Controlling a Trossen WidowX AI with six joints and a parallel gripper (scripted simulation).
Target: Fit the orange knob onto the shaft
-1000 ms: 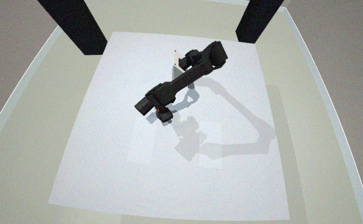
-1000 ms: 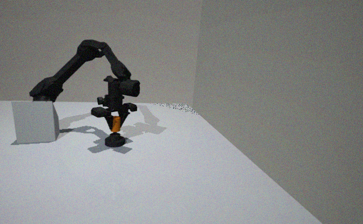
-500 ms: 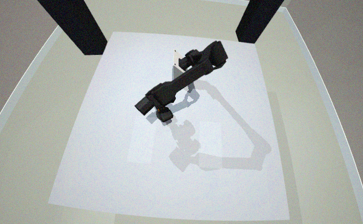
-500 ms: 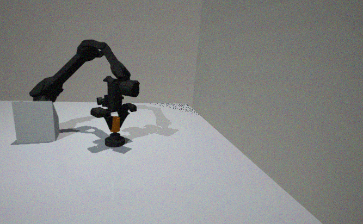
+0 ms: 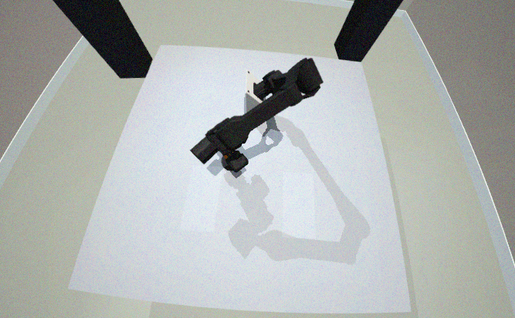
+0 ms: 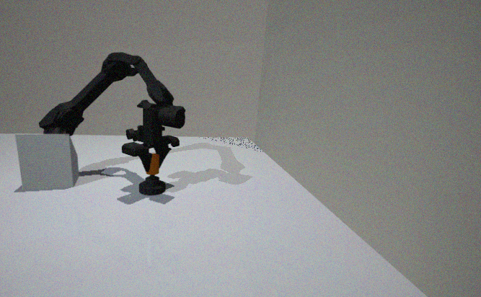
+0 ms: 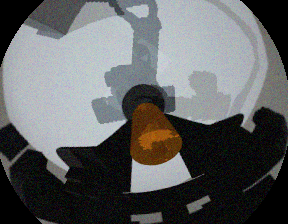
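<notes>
Now: the orange knob 20 mm above my gripper tip. From my gripper tip the other things lie so: round black pedestal: 40 mm below.
</notes>
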